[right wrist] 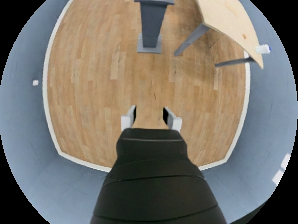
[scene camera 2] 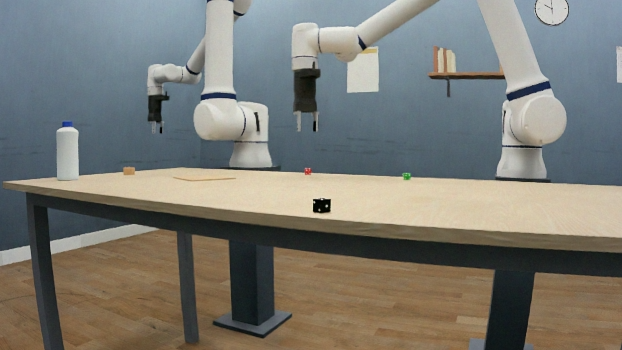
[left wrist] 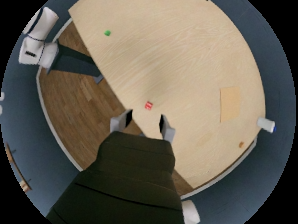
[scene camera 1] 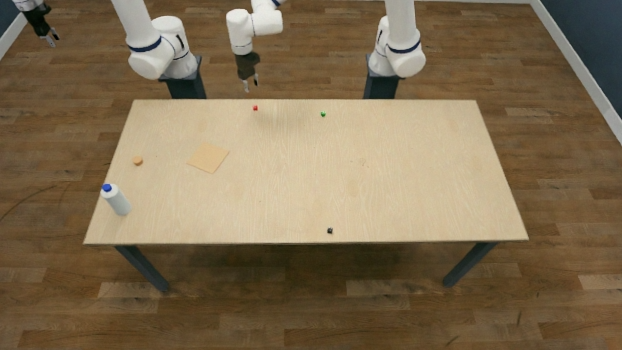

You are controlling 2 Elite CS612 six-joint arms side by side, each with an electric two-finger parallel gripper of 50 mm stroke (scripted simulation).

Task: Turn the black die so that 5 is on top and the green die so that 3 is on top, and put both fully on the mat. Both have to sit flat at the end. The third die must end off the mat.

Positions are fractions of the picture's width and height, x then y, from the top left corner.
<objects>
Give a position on a white bottle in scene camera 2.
0.11,0.39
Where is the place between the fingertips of my left gripper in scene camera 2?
0.49,0.38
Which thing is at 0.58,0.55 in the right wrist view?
My right gripper.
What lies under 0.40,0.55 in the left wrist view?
My left gripper.
</objects>
